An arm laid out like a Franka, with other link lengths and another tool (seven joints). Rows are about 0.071 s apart.
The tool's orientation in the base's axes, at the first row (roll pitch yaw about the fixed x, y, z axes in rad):
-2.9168, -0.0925, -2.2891
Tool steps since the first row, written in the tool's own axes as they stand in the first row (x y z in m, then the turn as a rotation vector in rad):
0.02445, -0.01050, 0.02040, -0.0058, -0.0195, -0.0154
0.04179, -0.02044, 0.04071, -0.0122, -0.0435, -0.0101
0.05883, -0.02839, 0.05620, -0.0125, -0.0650, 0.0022
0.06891, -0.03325, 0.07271, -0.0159, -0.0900, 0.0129
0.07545, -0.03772, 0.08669, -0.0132, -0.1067, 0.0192
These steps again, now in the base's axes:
-0.00596, -0.02928, -0.01521, 0.0167, -0.0046, 0.0187
-0.00769, -0.05286, -0.03112, 0.0394, -0.0159, 0.0183
-0.01123, -0.07393, -0.04282, 0.0570, -0.0318, 0.0111
-0.01241, -0.08807, -0.05683, 0.0791, -0.0472, 0.0060
-0.01183, -0.09877, -0.06881, 0.0905, -0.0610, 0.0038

